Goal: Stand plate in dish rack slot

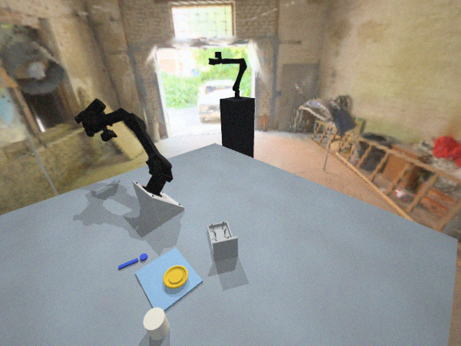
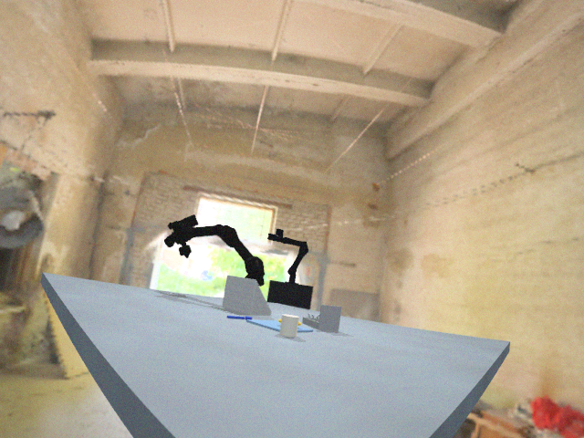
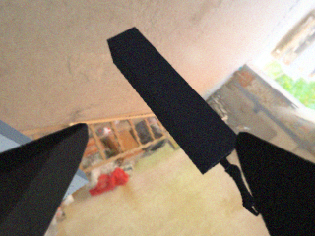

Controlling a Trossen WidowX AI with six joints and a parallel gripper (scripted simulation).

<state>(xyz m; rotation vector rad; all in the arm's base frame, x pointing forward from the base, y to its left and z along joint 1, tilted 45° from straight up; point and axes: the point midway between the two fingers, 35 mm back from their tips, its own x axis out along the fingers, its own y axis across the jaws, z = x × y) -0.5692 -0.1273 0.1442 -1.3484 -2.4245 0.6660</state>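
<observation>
The yellow plate lies 930 mm ahead of my gripper tip, 190 mm below it and 110 mm to the right of it. Round my gripper tip: light blue mat: 900 mm ahead, 200 mm below, 130 mm to the right; then blue spoon: 790 mm ahead, 200 mm below, 180 mm to the right; then grey dish rack: 910 mm ahead, 180 mm below, 60 mm to the left.
</observation>
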